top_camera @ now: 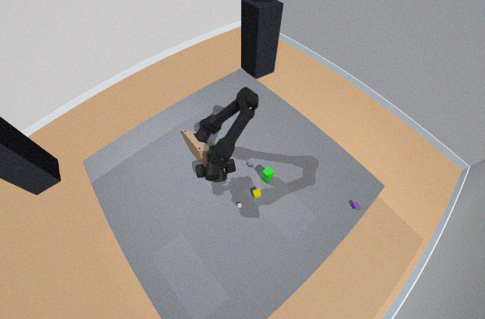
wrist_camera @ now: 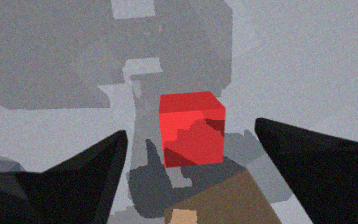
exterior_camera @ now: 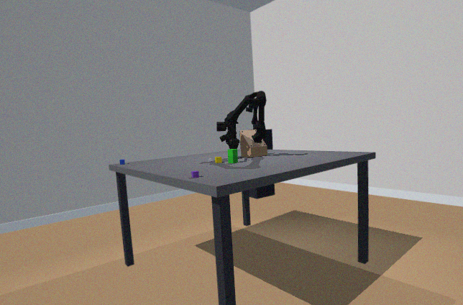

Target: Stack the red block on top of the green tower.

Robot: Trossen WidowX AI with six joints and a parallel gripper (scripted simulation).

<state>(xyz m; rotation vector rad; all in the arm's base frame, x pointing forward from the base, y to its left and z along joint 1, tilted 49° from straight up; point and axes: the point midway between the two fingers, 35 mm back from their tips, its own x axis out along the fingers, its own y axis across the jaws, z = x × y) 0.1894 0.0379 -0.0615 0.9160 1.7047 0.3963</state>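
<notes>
The red block is 10 mm below my gripper tip. Also, from my gripper tip: yellow block 190 mm ahead, 120 mm to the left, 20 mm below; then purple block 540 mm ahead, 500 mm to the left, 20 mm below; then small white block 190 mm ahead, 30 mm below, 10 mm to the left.
</notes>
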